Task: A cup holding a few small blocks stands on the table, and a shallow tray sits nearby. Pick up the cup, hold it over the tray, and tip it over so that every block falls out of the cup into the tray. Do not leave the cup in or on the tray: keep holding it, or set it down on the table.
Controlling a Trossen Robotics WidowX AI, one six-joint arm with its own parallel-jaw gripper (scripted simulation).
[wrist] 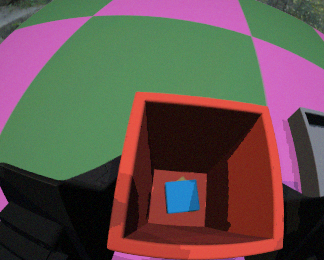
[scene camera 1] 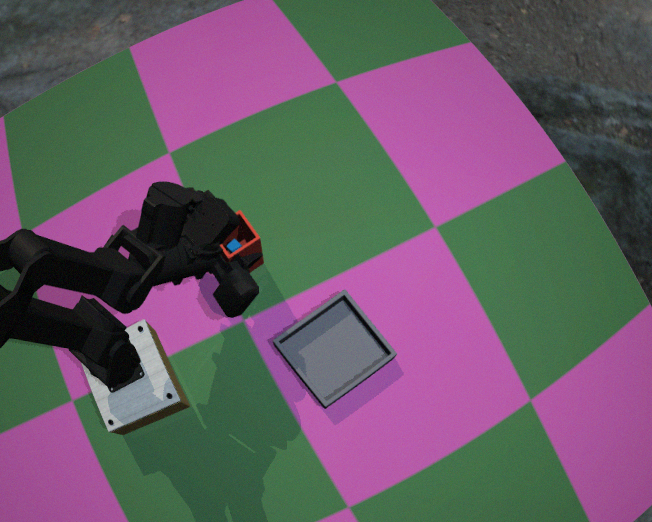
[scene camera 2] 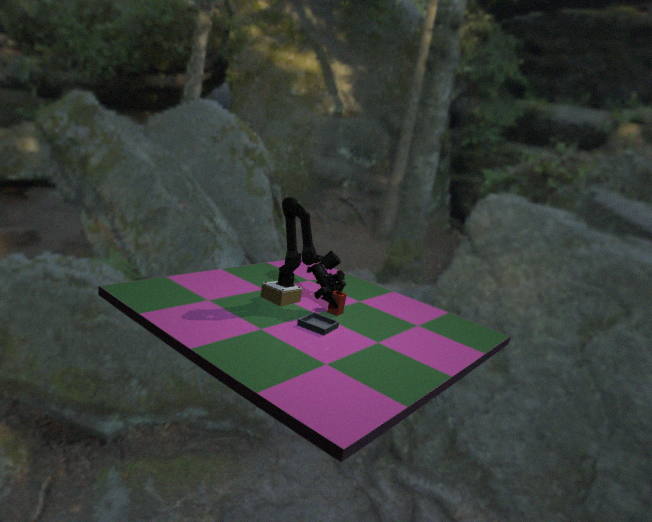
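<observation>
My gripper: visible, wrist view included. Blue block: visible.
</observation>
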